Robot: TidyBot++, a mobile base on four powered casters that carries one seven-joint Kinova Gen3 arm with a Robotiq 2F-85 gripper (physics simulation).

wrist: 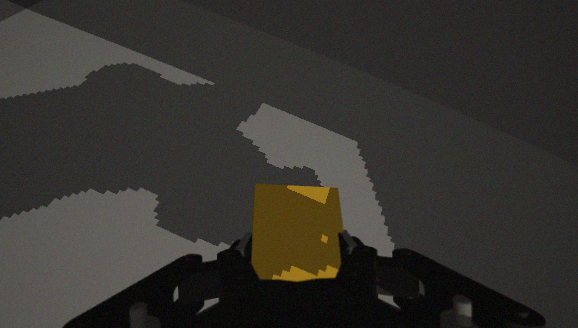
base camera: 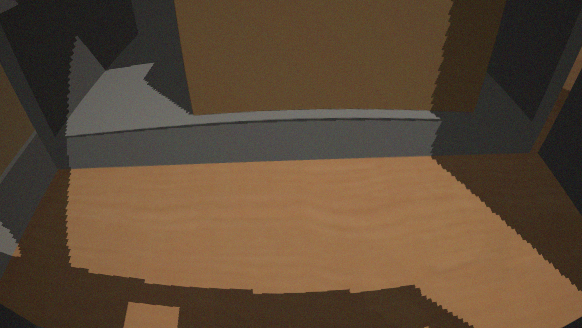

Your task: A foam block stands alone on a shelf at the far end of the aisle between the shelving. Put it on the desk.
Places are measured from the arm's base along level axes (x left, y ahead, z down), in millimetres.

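Where they show: gripper, between the fingertips: [wrist: 296, 244].
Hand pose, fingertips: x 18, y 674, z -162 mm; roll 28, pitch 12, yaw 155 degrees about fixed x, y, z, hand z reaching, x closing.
Things, the pixels of their top centre, and the offset from my fingertips. "pt": a spot on its surface instead. Level surfaces: height alone.
- foam block, centre of its top: [wrist: 300, 252] dx -2, dy -8, dz -20 mm
- grey shelf, height of its surface: dz +25 mm
- wooden floor, height of its surface: dz +558 mm
- panel, a spot on its surface: [base camera: 310, 55] pt dx -32, dy -174, dz +395 mm
The foam block [wrist: 297, 230] is yellow and stands between the fingers at the lower middle of the wrist view, partly in shadow. My gripper [wrist: 296, 244] is shut on it, one finger against its left side and one against its right. The block's lower end is hidden by the gripper. The grey shelf [wrist: 75, 250] shows around and behind the block in the wrist view. The block, the gripper and the desk do not show in the base camera view.
In the base camera view a grey shelf unit [base camera: 250, 142] stands ahead across the wooden floor [base camera: 250, 215], with a large brown box or panel [base camera: 310, 55] above its lower board. Grey side panels rise at the left and right. Shadows cover parts of the floor.
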